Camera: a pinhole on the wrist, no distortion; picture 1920 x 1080 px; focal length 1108.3 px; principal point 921.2 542.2 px. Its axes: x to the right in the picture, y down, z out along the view. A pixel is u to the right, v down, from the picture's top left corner.
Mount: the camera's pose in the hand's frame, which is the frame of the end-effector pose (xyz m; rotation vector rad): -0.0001 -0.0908 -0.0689 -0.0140 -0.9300 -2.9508
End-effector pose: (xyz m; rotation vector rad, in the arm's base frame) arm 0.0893 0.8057 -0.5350 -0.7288 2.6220 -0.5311
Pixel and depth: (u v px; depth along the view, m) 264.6 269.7 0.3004
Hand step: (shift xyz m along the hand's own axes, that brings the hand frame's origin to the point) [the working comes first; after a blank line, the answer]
In the camera's frame: -0.1780 -0.0739 0.3004

0.1724 0.1494 0.1308
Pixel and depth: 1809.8 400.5 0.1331
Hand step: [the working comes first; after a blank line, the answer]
In the camera's frame: 0.1067 -0.0170 0.1331

-0.1083 -0.0051 0.0329
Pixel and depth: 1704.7 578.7 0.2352
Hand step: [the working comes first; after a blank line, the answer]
In the camera's frame: 0.1663 0.0077 0.2352

-0.1671 0.0306 0.1321
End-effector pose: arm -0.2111 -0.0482 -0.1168 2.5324 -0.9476 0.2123
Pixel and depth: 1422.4 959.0 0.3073
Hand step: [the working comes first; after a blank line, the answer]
In the camera's frame: 0.1390 0.1156 0.3073

-0.1351 -0.0151 0.2523
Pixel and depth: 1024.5 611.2 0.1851
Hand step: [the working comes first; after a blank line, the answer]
In the camera's frame: 0.0173 0.0115 0.1851

-0.0178 0.0051 0.0898
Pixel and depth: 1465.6 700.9 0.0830
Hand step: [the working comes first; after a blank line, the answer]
In the camera's frame: 0.0408 0.0119 0.0830

-0.0407 -0.0547 0.0069
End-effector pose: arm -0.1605 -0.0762 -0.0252 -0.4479 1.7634 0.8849
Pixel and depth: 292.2 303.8 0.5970
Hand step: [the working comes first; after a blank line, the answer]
In the camera's frame: -0.3388 -0.1284 0.5970

0.3287 0.3710 0.3389
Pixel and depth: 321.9 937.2 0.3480
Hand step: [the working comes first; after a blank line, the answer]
In the camera's frame: -0.1882 0.1240 0.3480

0.1918 0.0152 0.2830
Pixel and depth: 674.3 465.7 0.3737
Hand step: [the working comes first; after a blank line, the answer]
In the camera's frame: -0.0833 -0.0258 0.3737

0.0797 0.1481 0.2206
